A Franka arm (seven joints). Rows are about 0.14 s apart.
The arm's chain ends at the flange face. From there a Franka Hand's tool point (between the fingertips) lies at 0.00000 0.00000 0.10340 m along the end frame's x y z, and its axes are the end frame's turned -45 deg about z.
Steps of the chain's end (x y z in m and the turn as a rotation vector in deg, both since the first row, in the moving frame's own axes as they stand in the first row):
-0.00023, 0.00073, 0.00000, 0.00, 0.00, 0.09
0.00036, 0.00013, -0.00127, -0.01, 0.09, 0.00
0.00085, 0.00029, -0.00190, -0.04, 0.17, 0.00
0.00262, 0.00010, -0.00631, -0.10, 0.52, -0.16
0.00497, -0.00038, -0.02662, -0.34, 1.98, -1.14
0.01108, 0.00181, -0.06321, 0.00, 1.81, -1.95
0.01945, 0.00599, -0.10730, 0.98, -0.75, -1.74
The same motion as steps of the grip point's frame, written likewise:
-0.00068, 0.00035, 0.00000, 0.00, 0.00, 0.09
0.00026, 0.00047, -0.00127, -0.07, 0.06, 0.00
0.00056, 0.00107, -0.00190, -0.15, 0.09, 0.00
0.00232, 0.00271, -0.00631, -0.44, 0.30, -0.16
0.00590, 0.00618, -0.02668, -1.64, 1.16, -1.14
0.00890, 0.01138, -0.06326, -1.28, 1.28, -1.95
0.00978, 0.01578, -0.10732, 1.22, 0.16, -1.74

